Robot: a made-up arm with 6 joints.
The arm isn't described. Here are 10 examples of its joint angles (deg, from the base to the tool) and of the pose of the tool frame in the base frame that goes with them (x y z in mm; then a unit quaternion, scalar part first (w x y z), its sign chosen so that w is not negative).
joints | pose
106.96 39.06 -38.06 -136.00 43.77 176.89 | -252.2 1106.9 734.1 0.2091 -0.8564 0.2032 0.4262
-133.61 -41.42 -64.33 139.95 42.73 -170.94 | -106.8 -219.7 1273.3 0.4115 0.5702 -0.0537 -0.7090
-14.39 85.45 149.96 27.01 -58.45 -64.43 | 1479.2 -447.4 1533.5 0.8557 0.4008 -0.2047 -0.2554
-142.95 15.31 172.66 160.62 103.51 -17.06 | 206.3 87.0 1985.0 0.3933 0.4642 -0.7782 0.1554
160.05 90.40 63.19 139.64 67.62 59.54 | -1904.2 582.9 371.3 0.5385 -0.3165 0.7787 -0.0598
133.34 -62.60 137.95 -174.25 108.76 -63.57 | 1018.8 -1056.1 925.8 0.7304 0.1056 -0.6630 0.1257
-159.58 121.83 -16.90 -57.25 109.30 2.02 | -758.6 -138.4 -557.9 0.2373 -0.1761 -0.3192 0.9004
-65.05 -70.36 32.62 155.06 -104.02 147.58 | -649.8 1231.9 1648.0 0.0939 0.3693 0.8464 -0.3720
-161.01 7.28 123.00 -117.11 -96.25 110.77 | 303.0 -54.8 2306.2 0.4042 -0.8070 0.4294 -0.0325
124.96 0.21 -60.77 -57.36 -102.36 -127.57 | -440.3 385.7 1232.2 0.4641 -0.3307 0.5245 -0.6326
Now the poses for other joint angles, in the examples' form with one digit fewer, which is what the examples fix.
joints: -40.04 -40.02 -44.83 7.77 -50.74 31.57
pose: 192 -185 1519 0.817 -0.126 0.530 -0.190
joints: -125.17 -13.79 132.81 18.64 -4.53 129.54
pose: 557 798 2105 0.763 0.369 -0.155 0.508
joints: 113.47 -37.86 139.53 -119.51 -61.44 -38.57
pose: 424 -1303 1330 0.497 0.042 0.346 -0.795
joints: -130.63 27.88 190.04 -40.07 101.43 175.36
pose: -16 147 1572 0.517 -0.083 0.663 0.535
